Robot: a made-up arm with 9 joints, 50 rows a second.
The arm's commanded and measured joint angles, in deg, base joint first. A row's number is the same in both.
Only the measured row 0 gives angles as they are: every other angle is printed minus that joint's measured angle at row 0.
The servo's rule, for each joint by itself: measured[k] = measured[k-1] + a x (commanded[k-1-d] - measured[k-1]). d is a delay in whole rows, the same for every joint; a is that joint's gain. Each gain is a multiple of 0.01, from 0.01 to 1. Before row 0 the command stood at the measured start. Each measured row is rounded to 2 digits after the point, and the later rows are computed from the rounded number. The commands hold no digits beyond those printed.
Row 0, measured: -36.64, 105.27, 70.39, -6.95, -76.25, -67.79, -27.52, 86.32, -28.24
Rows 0 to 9, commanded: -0.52, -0.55, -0.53, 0.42, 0.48, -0.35, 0.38, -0.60, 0.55; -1.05, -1.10, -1.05, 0.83, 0.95, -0.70, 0.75, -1.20, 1.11; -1.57, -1.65, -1.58, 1.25, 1.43, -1.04, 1.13, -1.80, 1.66; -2.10, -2.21, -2.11, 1.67, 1.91, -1.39, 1.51, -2.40, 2.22; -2.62, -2.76, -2.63, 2.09, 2.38, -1.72, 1.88, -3.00, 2.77; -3.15, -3.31, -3.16, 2.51, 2.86, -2.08, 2.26, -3.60, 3.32; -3.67, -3.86, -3.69, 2.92, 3.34, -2.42, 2.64, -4.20, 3.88; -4.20, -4.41, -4.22, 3.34, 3.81, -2.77, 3.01, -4.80, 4.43; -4.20, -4.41, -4.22, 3.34, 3.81, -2.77, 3.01, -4.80, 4.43; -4.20, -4.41, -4.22, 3.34, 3.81, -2.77, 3.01, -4.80, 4.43
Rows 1 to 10, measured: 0.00, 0.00, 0.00, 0.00, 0.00, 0.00, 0.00, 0.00, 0.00; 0.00, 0.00, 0.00, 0.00, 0.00, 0.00, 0.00, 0.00, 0.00; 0.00, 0.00, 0.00, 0.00, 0.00, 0.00, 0.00, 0.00, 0.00; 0.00, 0.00, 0.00, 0.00, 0.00, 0.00, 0.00, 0.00, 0.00; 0.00, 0.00, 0.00, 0.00, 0.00, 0.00, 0.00, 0.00, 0.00; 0.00, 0.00, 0.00, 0.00, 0.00, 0.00, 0.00, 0.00, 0.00; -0.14, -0.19, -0.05, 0.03, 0.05, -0.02, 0.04, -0.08, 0.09; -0.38, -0.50, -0.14, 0.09, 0.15, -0.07, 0.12, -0.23, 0.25; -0.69, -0.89, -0.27, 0.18, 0.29, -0.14, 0.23, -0.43, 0.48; -1.06, -1.34, -0.44, 0.30, 0.47, -0.23, 0.37, -0.69, 0.76
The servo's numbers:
d 6
a 0.26 0.34 0.09 0.08 0.11 0.07 0.11 0.13 0.16

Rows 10 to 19, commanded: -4.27, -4.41, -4.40, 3.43, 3.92, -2.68, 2.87, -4.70, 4.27; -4.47, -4.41, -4.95, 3.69, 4.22, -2.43, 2.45, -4.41, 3.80; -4.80, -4.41, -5.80, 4.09, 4.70, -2.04, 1.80, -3.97, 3.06; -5.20, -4.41, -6.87, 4.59, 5.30, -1.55, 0.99, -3.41, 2.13; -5.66, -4.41, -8.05, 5.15, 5.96, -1.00, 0.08, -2.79, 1.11; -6.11, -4.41, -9.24, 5.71, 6.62, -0.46, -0.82, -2.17, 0.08; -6.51, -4.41, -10.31, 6.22, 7.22, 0.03, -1.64, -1.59, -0.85; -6.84, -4.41, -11.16, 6.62, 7.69, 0.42, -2.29, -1.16, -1.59; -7.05, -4.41, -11.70, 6.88, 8.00, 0.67, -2.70, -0.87, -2.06; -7.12, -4.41, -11.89, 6.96, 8.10, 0.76, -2.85, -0.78, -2.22
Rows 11 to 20, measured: -1.47, -1.82, -0.64, 0.44, 0.68, -0.33, 0.54, -0.99, 1.08; -1.91, -2.33, -0.87, 0.61, 0.92, -0.45, 0.73, -1.33, 1.44; -2.37, -2.85, -1.12, 0.79, 1.19, -0.59, 0.94, -1.70, 1.83; -2.85, -3.38, -1.40, 0.99, 1.48, -0.74, 1.17, -2.10, 2.25; -3.20, -3.73, -1.65, 1.18, 1.74, -0.88, 1.37, -2.45, 2.60; -3.46, -3.96, -1.88, 1.35, 1.97, -1.01, 1.55, -2.76, 2.89; -3.67, -4.11, -2.11, 1.52, 2.18, -1.13, 1.70, -3.01, 3.11; -3.88, -4.21, -2.37, 1.69, 2.40, -1.22, 1.78, -3.19, 3.22; -4.12, -4.28, -2.68, 1.88, 2.65, -1.28, 1.78, -3.29, 3.19; -4.40, -4.32, -3.06, 2.10, 2.94, -1.30, 1.69, -3.31, 3.02
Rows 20 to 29, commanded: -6.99, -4.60, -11.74, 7.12, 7.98, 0.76, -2.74, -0.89, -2.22; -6.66, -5.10, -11.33, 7.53, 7.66, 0.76, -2.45, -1.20, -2.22; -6.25, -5.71, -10.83, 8.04, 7.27, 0.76, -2.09, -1.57, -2.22; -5.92, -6.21, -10.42, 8.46, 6.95, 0.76, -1.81, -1.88, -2.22; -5.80, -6.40, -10.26, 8.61, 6.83, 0.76, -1.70, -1.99, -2.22; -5.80, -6.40, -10.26, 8.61, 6.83, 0.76, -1.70, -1.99, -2.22; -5.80, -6.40, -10.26, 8.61, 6.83, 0.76, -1.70, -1.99, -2.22; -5.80, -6.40, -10.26, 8.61, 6.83, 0.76, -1.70, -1.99, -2.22; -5.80, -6.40, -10.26, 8.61, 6.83, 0.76, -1.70, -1.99, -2.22; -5.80, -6.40, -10.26, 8.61, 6.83, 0.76, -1.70, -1.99, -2.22
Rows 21 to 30, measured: -4.73, -4.35, -3.51, 2.34, 3.27, -1.28, 1.51, -3.24, 2.71; -5.09, -4.37, -4.03, 2.61, 3.64, -1.22, 1.25, -3.10, 2.29; -5.46, -4.38, -4.60, 2.90, 4.03, -1.13, 0.93, -2.90, 1.79; -5.82, -4.39, -5.19, 3.20, 4.43, -1.02, 0.58, -2.67, 1.25; -6.14, -4.40, -5.78, 3.49, 4.82, -0.90, 0.22, -2.44, 0.72; -6.39, -4.40, -6.33, 3.77, 5.18, -0.78, -0.12, -2.22, 0.25; -6.55, -4.47, -6.82, 4.04, 5.49, -0.67, -0.41, -2.05, -0.15; -6.58, -4.68, -7.23, 4.32, 5.73, -0.57, -0.63, -1.94, -0.48; -6.49, -5.03, -7.55, 4.62, 5.90, -0.48, -0.79, -1.89, -0.76; -6.34, -5.43, -7.81, 4.93, 6.02, -0.39, -0.90, -1.89, -0.99
